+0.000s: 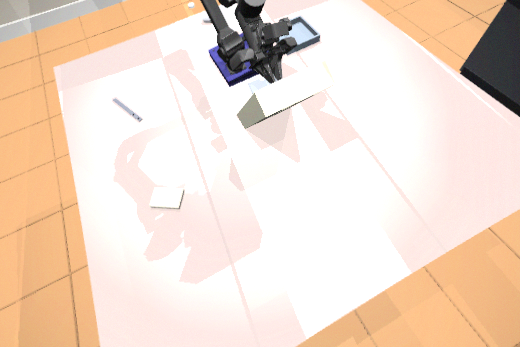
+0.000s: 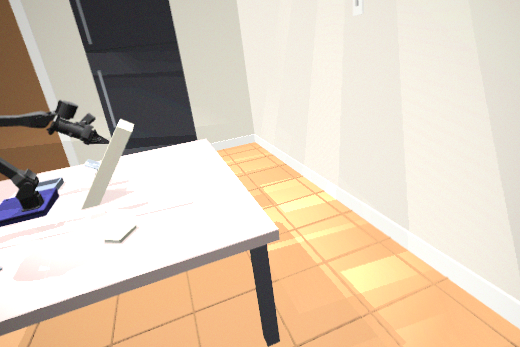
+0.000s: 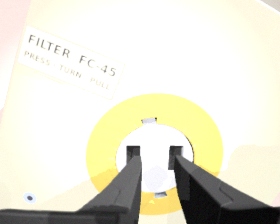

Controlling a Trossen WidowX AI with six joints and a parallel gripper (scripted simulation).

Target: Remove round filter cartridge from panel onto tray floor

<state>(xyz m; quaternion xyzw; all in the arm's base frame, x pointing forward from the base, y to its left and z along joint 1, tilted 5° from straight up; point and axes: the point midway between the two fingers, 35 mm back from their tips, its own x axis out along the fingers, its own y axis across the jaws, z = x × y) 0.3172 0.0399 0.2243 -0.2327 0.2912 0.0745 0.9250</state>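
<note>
The round white filter cartridge is 20 mm ahead of my gripper tip and 10 mm below it. The rest, counted from my gripper tip: cream service panel (30 mm behind, 90 mm below); white card (50 mm ahead, 400 mm to the right, 230 mm below); light blue tray (420 mm behind, 260 mm to the left, 230 mm below).
</note>
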